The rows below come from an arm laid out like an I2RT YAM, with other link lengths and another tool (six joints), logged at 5 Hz.
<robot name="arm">
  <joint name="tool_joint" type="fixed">
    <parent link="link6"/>
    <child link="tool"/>
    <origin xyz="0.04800 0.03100 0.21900" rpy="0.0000 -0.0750 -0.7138"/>
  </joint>
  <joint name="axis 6" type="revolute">
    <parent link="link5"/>
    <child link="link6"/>
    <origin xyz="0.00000 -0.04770 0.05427" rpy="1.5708 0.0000 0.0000"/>
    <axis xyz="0 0 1"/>
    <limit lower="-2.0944" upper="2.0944"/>
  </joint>
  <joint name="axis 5" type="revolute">
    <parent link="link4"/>
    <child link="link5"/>
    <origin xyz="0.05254 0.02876 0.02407" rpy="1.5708 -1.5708 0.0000"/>
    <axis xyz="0 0 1"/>
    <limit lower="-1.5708" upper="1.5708"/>
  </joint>
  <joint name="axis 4" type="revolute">
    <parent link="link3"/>
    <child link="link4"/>
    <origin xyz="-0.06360 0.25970 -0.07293" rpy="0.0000 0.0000 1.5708"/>
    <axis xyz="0 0 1"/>
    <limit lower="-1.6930" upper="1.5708"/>
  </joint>
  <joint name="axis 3" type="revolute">
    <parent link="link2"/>
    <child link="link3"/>
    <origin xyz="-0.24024 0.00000 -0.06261" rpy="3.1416 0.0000 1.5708"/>
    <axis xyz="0 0 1"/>
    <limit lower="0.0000" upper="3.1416"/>
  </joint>
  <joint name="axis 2" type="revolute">
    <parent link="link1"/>
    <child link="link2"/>
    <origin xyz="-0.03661 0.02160 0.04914" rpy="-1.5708 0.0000 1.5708"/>
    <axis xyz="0 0 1"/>
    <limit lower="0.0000" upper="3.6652"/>
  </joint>
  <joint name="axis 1" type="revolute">
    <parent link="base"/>
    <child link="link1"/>
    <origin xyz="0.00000 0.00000 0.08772" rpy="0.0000 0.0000 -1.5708"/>
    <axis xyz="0 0 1"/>
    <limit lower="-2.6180" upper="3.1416"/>
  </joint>
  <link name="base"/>
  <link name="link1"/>
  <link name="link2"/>
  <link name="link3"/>
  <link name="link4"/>
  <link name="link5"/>
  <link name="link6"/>
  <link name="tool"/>
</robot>
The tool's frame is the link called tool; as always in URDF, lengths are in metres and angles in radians.
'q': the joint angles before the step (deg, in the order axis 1, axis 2, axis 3, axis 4, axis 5, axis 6). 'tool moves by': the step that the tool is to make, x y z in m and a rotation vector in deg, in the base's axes. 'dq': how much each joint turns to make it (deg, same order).
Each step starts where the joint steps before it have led.
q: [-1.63 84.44 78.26 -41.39 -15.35 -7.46]
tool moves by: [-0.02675 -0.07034 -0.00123 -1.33 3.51 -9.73]
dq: [-8.24 -1.85 0.37 -5.57 2.24 0.04]
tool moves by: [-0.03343 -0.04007 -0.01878 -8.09 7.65 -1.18]
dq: [-0.96 1.21 0.17 -5.90 7.72 -5.32]
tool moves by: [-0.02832 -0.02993 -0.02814 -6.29 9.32 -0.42]
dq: [0.00 4.33 0.00 -3.76 7.19 -3.36]
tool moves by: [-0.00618 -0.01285 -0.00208 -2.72 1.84 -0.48]
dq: [0.00 0.85 0.01 -0.42 2.96 -0.76]
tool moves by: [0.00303 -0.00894 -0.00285 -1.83 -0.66 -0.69]
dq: [0.00 0.01 -1.43 2.43 1.81 -0.03]
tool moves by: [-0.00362 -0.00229 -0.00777 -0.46 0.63 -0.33]
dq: [0.00 0.00 -1.68 1.14 0.65 0.08]
